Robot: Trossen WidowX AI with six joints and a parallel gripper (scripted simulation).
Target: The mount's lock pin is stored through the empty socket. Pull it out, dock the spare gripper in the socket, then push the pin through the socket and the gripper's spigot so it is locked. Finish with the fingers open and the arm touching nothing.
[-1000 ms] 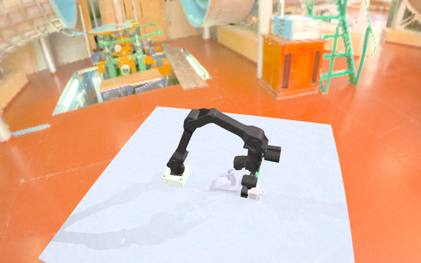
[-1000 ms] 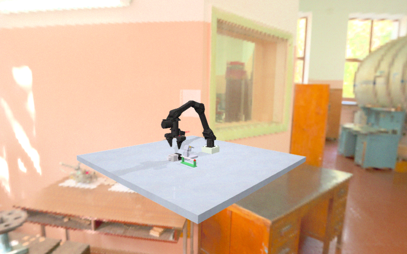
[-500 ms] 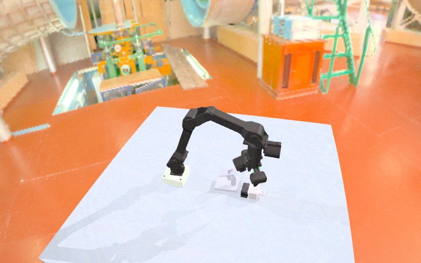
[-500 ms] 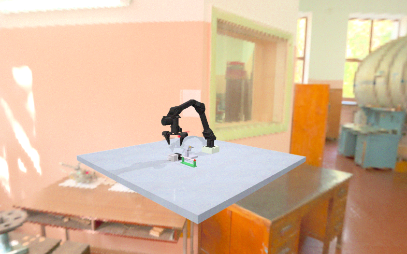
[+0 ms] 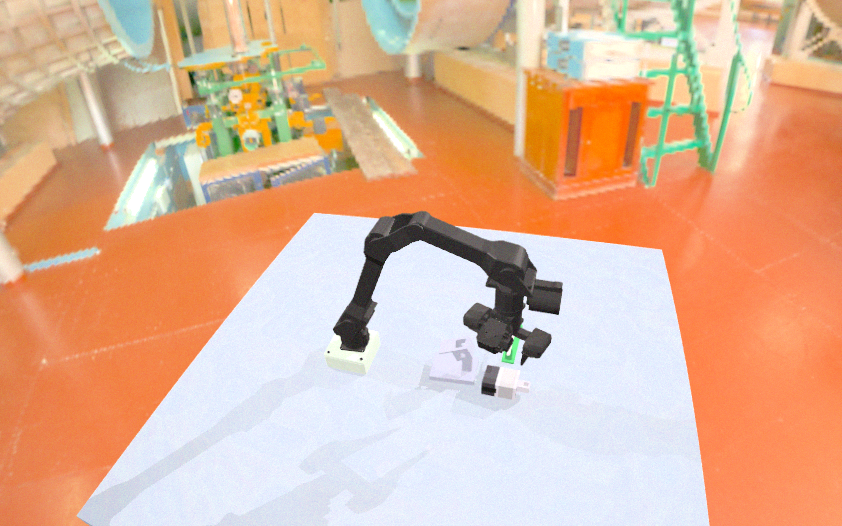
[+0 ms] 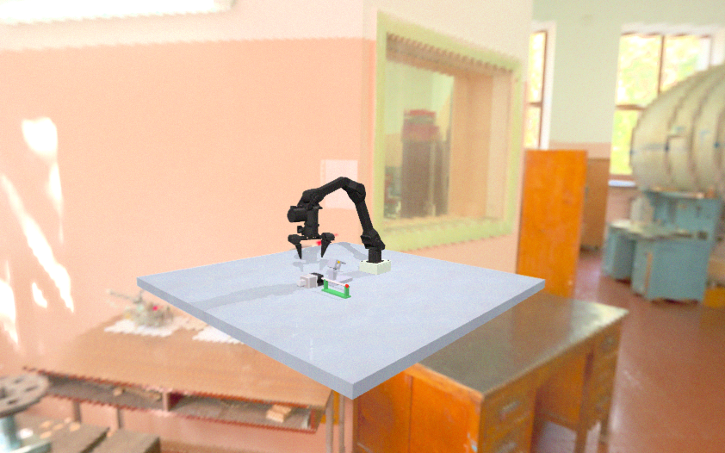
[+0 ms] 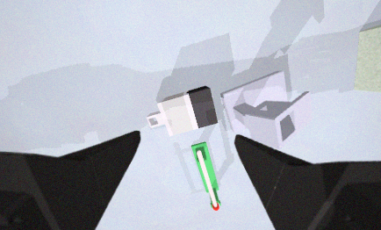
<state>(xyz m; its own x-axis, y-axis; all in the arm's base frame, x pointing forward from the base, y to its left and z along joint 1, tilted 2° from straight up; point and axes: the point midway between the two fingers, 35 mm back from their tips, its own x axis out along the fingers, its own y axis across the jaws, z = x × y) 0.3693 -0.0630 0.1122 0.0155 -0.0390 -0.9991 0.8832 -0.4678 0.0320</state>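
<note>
The spare gripper is 90 mm below my gripper tip and 10 mm ahead of it. The rest, counted from my gripper tip: green cradle (150 mm to the left, 90 mm below, 20 mm ahead); then mount (110 mm behind, 70 mm below, 50 mm to the left).
</note>
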